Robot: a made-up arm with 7 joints. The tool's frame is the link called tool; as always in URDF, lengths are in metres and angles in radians. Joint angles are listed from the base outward.
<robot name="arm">
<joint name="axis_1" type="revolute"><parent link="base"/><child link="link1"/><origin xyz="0.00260 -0.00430 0.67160"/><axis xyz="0 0 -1"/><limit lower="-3.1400" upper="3.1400"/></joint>
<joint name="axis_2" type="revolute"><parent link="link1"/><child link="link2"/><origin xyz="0.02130 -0.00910 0.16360"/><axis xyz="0 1 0"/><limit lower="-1.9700" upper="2.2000"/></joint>
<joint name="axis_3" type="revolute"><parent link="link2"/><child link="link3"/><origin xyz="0.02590 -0.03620 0.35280"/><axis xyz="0 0 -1"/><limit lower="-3.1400" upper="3.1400"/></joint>
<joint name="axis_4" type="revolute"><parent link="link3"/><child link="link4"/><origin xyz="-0.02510 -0.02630 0.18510"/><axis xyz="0 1 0"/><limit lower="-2.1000" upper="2.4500"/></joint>
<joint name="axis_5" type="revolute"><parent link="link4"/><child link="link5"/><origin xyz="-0.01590 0.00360 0.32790"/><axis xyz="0 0 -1"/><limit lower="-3.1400" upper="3.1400"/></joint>
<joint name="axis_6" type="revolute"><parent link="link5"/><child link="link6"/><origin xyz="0.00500 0.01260 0.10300"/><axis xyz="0 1 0"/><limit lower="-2.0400" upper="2.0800"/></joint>
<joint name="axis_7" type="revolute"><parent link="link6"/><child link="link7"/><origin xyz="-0.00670 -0.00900 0.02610"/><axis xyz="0 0 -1"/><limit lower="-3.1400" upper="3.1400"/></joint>
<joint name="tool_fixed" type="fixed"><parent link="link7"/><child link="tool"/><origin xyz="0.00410 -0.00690 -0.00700" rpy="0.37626 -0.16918 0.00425"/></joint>
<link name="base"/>
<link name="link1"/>
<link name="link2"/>
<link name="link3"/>
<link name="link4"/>
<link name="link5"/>
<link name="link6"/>
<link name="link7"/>
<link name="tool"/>
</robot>
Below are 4 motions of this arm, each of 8 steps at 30 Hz.
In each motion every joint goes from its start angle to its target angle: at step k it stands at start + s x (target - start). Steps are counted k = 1, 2, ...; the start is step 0. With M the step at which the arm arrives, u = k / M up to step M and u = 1 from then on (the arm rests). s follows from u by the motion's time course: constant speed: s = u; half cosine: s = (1 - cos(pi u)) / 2; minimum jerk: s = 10 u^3 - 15 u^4 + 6 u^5.
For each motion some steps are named. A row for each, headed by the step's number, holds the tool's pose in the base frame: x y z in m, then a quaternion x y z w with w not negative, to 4 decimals.
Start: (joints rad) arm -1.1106 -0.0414 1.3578 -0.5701 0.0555 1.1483 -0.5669
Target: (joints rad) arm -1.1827 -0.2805 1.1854 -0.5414 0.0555 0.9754 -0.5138
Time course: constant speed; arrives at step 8
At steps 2, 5, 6, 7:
2: -0.2297 -0.0407 1.7369 0.3475 0.1603 0.1316 0.9145
5: -0.2587 -0.1374 1.7199 0.3624 0.1245 0.1815 0.9057
6: -0.2669 -0.1696 1.7120 0.3676 0.1118 0.1976 0.9018
7: -0.2743 -0.2016 1.7031 0.3730 0.0988 0.2134 0.8975

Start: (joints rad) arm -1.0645 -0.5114 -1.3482 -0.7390 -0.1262 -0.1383 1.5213
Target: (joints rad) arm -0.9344 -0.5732 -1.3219 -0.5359 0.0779 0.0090 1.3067
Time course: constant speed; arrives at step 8
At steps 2, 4, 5, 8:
2: 0.0979 -0.5702 1.5729 0.6396 -0.0623 0.4765 0.6000
4: 0.0551 -0.5788 1.5803 0.6109 -0.0986 0.4711 0.6286
5: 0.0333 -0.5819 1.5837 0.5957 -0.1157 0.4677 0.6427
8: -0.0327 -0.5865 1.5924 0.5463 -0.1625 0.4552 0.6840

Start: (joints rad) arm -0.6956 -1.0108 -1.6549 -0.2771 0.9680 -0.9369 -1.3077
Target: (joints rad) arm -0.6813 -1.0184 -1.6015 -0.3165 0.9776 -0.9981 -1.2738
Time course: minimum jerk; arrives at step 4
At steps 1, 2, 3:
1: -0.4522 -0.6535 1.3863 0.0856 0.6635 -0.7401 0.0690
2: -0.4523 -0.6571 1.3798 0.0753 0.6815 -0.7253 0.0618
3: -0.4525 -0.6607 1.3730 0.0652 0.6992 -0.7098 0.0550

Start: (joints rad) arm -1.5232 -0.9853 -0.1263 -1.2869 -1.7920 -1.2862 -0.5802
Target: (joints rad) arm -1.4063 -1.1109 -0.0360 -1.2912 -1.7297 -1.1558 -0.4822
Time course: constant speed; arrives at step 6
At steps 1, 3, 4, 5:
1: 0.0825 -0.7595 0.8303 0.1721 0.5791 -0.3305 0.7251
3: 0.0396 -0.7609 0.7951 0.1891 0.6052 -0.3546 0.6872
4: 0.0181 -0.7601 0.7776 0.1972 0.6180 -0.3653 0.6676
5: -0.0032 -0.7583 0.7602 0.2049 0.6308 -0.3750 0.6476

